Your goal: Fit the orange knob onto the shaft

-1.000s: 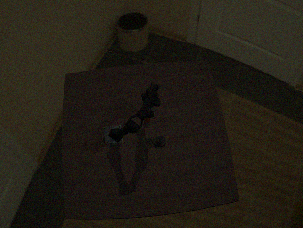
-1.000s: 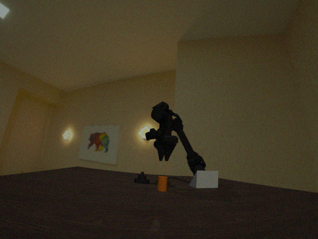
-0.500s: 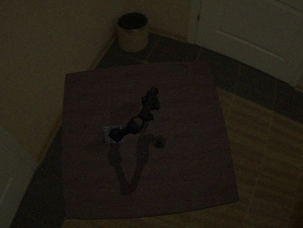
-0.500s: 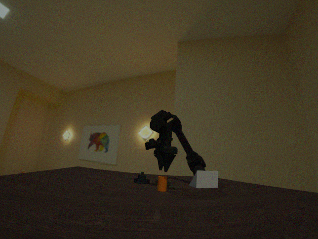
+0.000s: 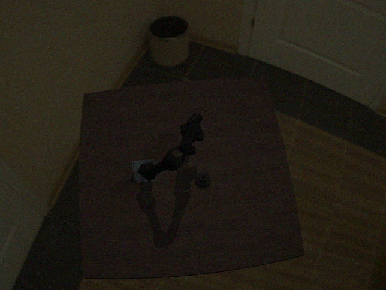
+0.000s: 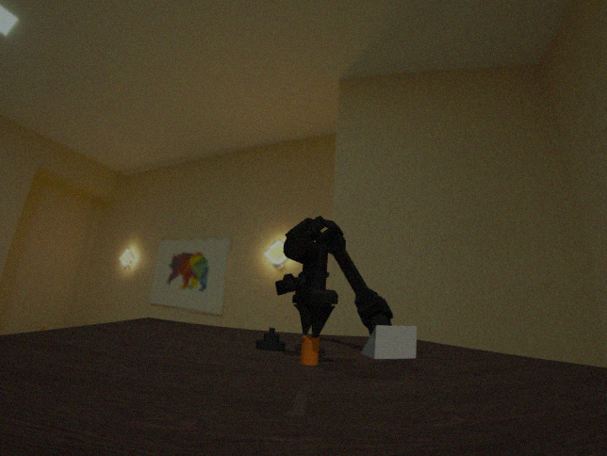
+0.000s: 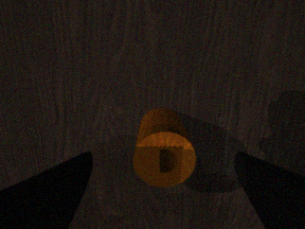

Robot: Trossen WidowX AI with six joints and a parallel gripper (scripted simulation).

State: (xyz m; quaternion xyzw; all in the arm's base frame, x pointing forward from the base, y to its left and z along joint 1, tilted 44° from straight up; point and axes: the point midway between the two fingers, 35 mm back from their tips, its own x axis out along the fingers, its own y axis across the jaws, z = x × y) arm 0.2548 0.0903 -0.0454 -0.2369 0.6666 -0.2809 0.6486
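My gripper tip is 30 mm above the orange knob. Round my gripper tip: dark round pedestal 50 mm ahead, 200 mm to the right, 30 mm below.
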